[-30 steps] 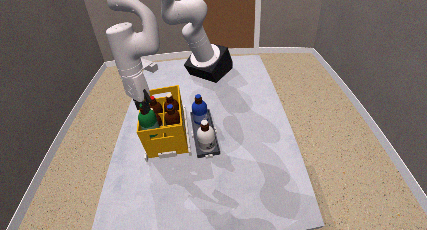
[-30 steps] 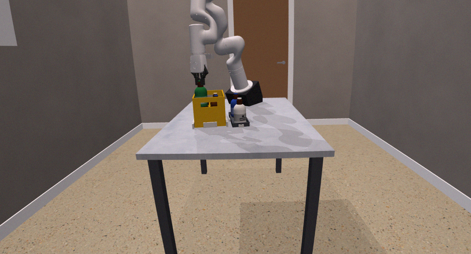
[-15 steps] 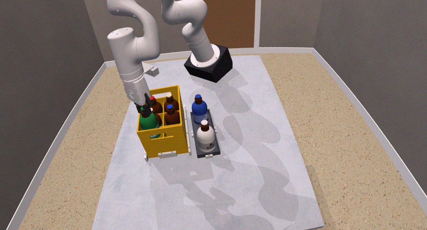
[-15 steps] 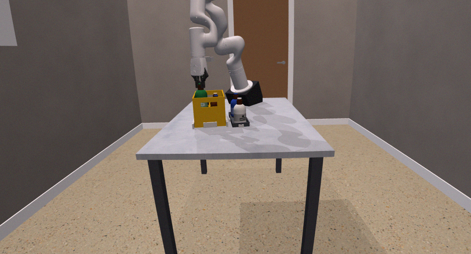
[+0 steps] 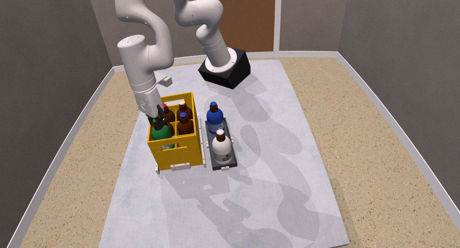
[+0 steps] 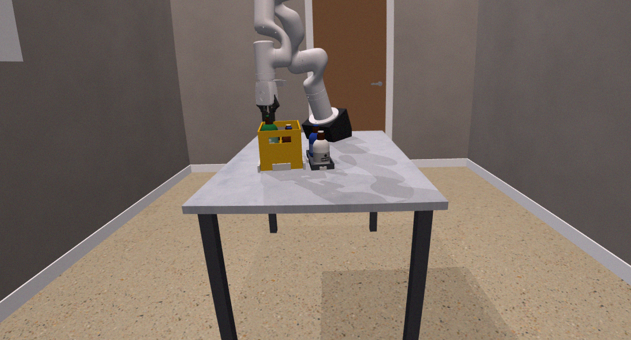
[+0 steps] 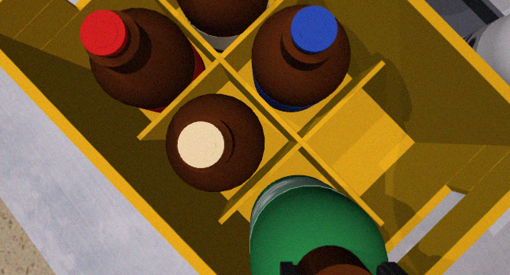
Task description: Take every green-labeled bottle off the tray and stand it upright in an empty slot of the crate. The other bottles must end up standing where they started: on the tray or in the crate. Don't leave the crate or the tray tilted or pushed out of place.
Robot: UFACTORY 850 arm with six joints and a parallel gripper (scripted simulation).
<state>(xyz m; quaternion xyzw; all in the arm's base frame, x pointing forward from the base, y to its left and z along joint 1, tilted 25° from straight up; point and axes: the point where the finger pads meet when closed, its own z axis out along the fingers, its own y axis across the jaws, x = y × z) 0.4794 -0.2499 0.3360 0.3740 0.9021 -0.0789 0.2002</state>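
Right now the green-labeled bottle is 70 mm below my hand. The rest, counted from my hand: white-labeled bottle 50 mm ahead, 220 mm to the left, 140 mm below; then blue-labeled bottle 120 mm behind, 230 mm to the left, 140 mm below; then yellow crate 90 mm behind, 50 mm to the left, 150 mm below.
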